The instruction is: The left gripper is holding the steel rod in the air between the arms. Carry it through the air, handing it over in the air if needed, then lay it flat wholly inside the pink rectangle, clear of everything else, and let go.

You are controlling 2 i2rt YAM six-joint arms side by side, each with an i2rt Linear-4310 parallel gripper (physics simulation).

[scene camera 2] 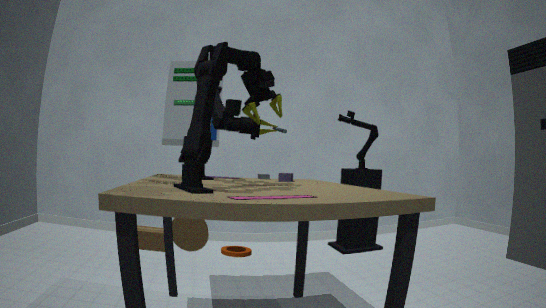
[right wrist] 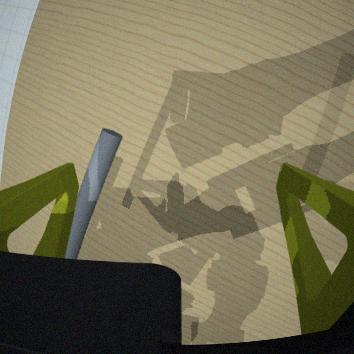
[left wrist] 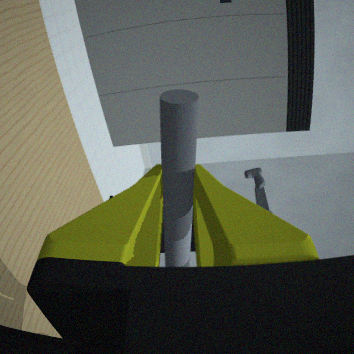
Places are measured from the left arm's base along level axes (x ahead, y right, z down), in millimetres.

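Pixels of known places: left gripper, fingertip midpoint: (scene camera 2: 277, 128) (left wrist: 177, 175); right gripper, fingertip midpoint: (scene camera 2: 270, 120) (right wrist: 176, 174); right arm's base at its link origin: (scene camera 2: 191, 189).
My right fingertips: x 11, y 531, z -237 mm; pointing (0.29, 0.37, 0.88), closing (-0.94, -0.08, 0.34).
Observation:
Behind a point stands the place of what it marks.
The grey steel rod (scene camera 2: 281, 130) {z -207, x 74, y 518 mm} (left wrist: 179, 135) {z -230, x 146, y 380 mm} (right wrist: 95, 185) {z -211, x 77, y 515 mm} is in the air, high above the table. My left gripper (scene camera 2: 276, 129) {z -225, x 143, y 409 mm} (left wrist: 177, 175) {z -225, x 143, y 409 mm} is shut on it; the rod runs between the fingertips and sticks out past them. My right gripper (scene camera 2: 268, 111) {z -237, x 11, y 531 mm} (right wrist: 176, 174) {z -237, x 11, y 531 mm} is open and empty, just above the left one in the scene view. In the right wrist view the rod shows beside the finger at the picture's left, tilted, its lower part hidden by the gripper body. The pink rectangle (scene camera 2: 272, 197) {z -1, x -199, y 813 mm} lies on the table near its front edge; it does not show in the wrist views.
The wooden table (scene camera 2: 360, 200) {z 0, x -59, y 994 mm} (right wrist: 100, 60) {z 0, x 206, y 634 mm} carries a purple block (scene camera 2: 285, 177) {z -21, x 345, y 238 mm} and a grey block (scene camera 2: 263, 176) {z -14, x 383, y 19 mm} near its back edge, and a thin purple marking (scene camera 2: 225, 178) {z -2, x 144, y 23 mm} behind the right arm's base. A separate small black arm (scene camera 2: 367, 142) stands on a pedestal behind the table.

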